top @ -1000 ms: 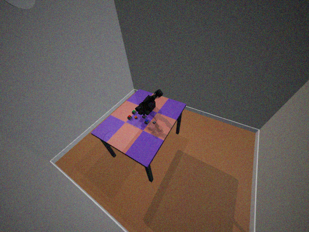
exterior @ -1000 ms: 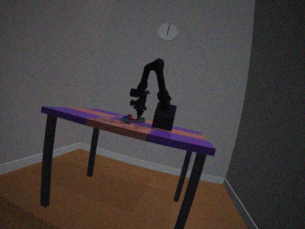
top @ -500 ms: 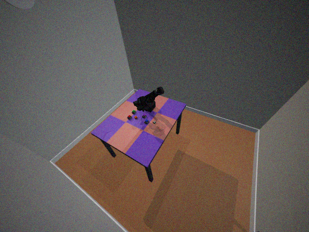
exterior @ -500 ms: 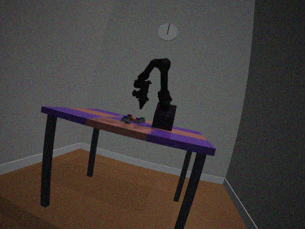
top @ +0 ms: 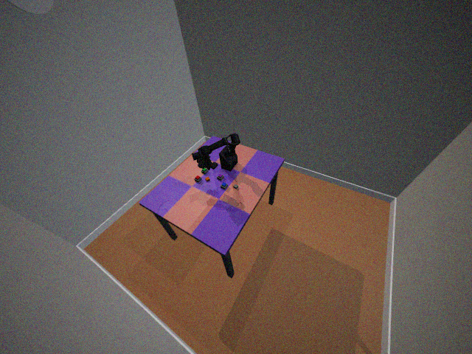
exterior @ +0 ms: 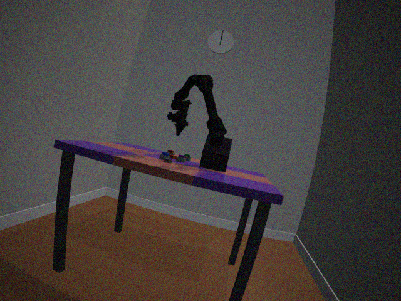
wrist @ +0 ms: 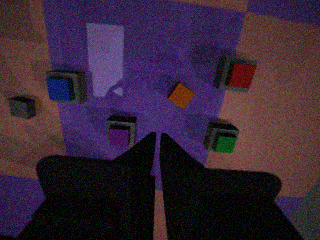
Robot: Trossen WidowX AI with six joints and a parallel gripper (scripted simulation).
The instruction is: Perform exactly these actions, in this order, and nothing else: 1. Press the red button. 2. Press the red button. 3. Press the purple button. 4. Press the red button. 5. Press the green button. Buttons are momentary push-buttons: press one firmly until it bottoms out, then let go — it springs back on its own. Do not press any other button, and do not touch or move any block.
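My gripper tip is now 11 cm to the left of the red button, 11 cm above it and 7 cm short of it. Round my gripper tip: green button 13 cm to the right, 11 cm below, 4 cm behind; then purple button 11 cm below, 7 cm behind, 5 cm to the left; then orange block 13 cm below, 3 cm to the right, 1 cm ahead.
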